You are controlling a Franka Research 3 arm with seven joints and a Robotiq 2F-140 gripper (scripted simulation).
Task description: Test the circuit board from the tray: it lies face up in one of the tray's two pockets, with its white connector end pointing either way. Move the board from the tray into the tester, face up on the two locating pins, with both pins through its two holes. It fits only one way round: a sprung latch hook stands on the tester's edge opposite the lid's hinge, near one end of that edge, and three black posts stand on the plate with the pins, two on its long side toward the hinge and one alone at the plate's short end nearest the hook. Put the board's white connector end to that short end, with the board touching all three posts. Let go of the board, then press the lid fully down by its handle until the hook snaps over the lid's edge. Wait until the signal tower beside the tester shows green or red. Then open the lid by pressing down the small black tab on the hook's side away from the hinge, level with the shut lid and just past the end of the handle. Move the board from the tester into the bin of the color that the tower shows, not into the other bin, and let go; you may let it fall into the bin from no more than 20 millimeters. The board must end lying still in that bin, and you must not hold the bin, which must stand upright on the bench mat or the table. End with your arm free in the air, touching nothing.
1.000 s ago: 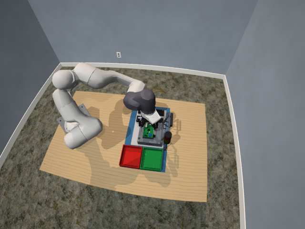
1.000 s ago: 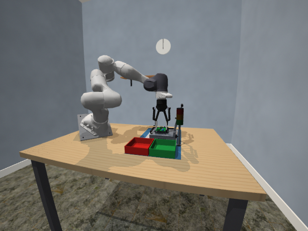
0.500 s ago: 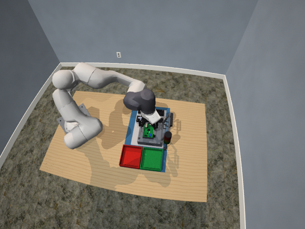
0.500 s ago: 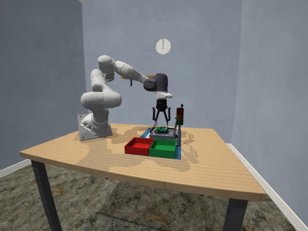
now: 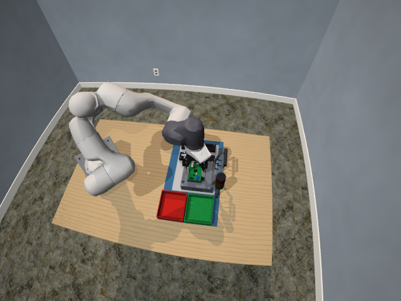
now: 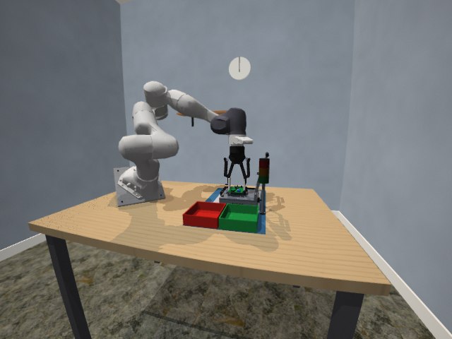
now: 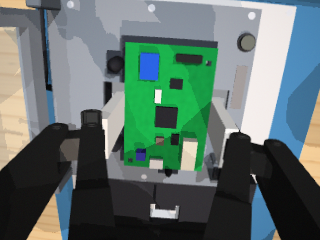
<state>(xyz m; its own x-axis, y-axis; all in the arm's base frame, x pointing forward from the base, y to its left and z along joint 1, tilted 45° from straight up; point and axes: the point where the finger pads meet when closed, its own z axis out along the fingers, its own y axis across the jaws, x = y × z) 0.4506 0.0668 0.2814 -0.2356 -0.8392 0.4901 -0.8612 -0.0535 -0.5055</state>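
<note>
My hand is 20 mm above the green circuit board. Round my hand: tester plate: 30 mm below, 10 mm ahead; then clear lid: 120 mm ahead, 80 mm above, 30 mm to the right; then green bin: 210 mm to the right, 90 mm below, 10 mm behind.
</note>
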